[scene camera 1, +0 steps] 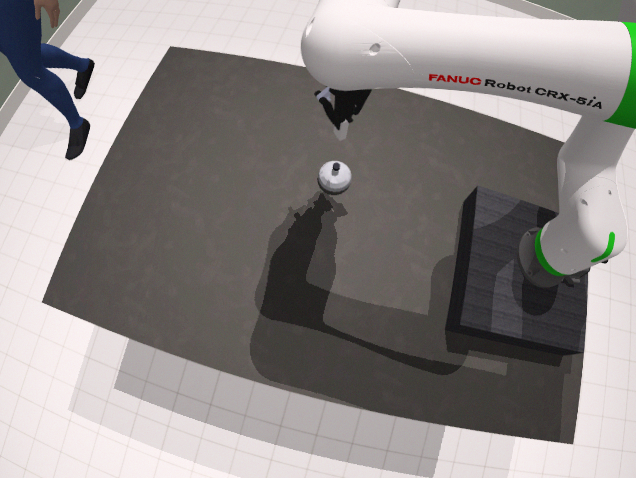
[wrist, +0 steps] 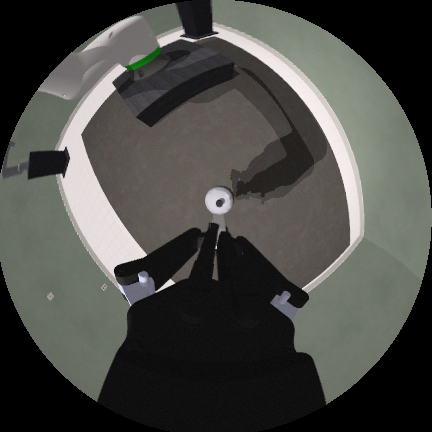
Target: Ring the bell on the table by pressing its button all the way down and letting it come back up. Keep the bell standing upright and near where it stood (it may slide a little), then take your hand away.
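Note:
The bell is a silvery white dome that stands upright on the dark table. Its small black button sticks up from the top of the dome, and no finger touches it. My gripper is shut, with its fingertips together and nothing between them. It hangs above the table, apart from the bell. In the scene view its tips show a little beyond the bell, towards the top of the picture; in the wrist view they show just below the bell.
The dark table carries the black base block on which the white arm is mounted. The arm's shadow lies on the table beside the bell. A person in blue is at the top left, off the table.

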